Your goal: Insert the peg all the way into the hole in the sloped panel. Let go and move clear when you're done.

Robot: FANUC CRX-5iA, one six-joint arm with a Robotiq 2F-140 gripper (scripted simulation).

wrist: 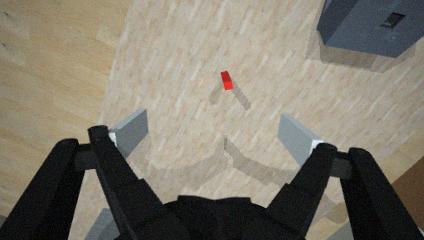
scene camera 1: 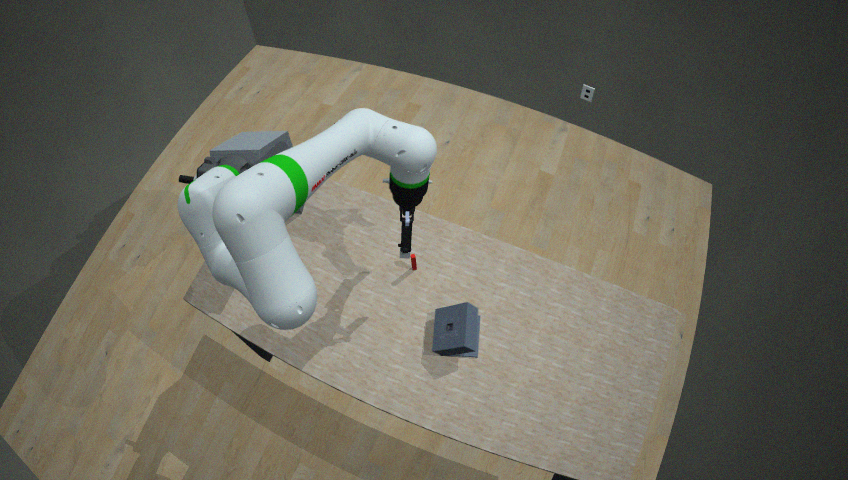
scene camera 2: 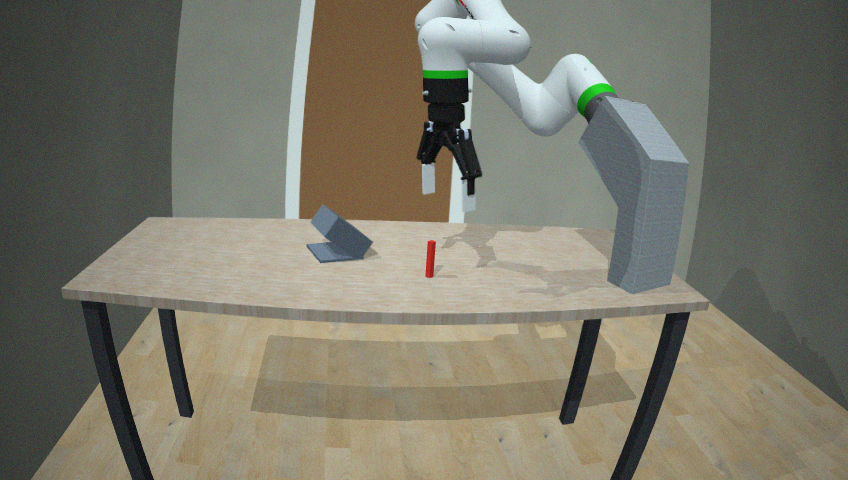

In view: the gripper (scene camera 2: 447,201).
The gripper is seen too in the wrist view (wrist: 213,123) and in scene camera 1 (scene camera 1: 404,233).
